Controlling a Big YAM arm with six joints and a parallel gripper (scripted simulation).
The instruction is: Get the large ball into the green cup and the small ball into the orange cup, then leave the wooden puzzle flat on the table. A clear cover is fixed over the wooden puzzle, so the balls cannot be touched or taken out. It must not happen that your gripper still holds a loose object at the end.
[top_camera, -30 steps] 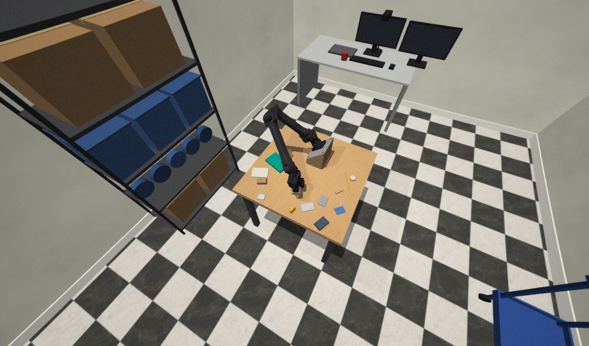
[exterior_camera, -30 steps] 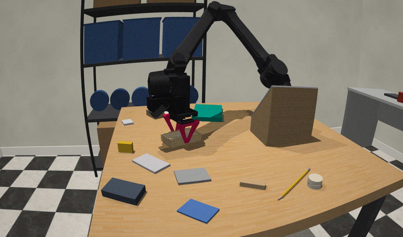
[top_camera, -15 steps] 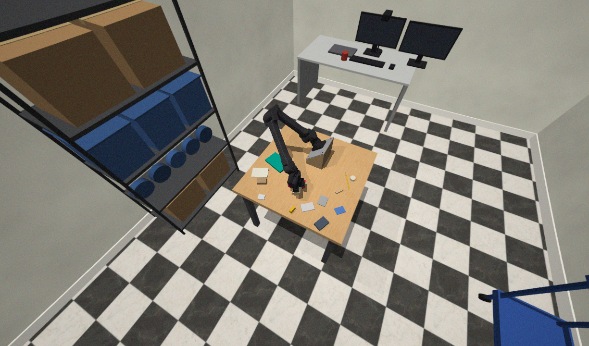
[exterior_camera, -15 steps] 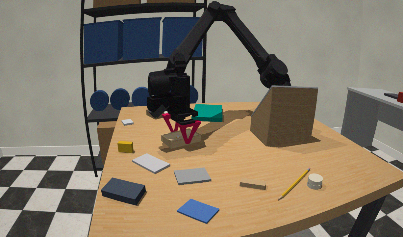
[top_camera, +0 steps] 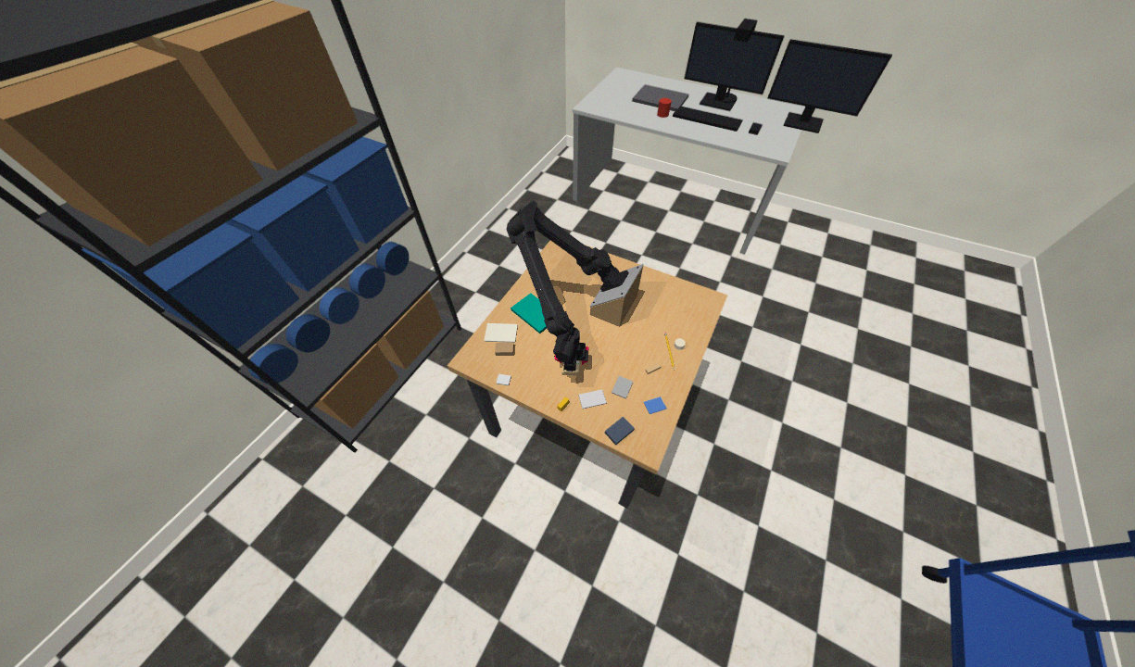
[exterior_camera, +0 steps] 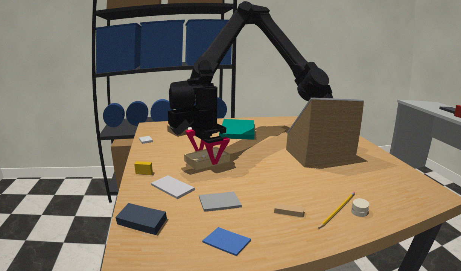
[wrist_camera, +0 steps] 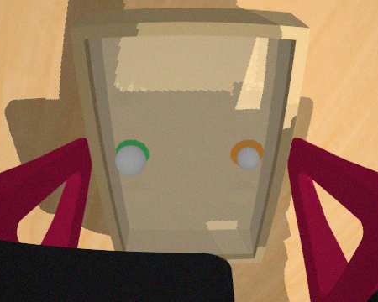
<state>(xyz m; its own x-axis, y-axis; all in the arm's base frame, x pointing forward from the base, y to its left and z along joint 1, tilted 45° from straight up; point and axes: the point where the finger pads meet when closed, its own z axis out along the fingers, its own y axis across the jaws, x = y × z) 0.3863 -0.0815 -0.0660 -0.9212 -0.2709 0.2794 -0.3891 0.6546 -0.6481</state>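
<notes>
Now: the wooden puzzle 1 cm below my hand. Round my hand: yellow block (18 cm ahead, 6 cm to the left); then grey plate (1 cm ahead, 22 cm to the left, 1 cm below); then small brown block (7 cm ahead, 27 cm to the right).
</notes>
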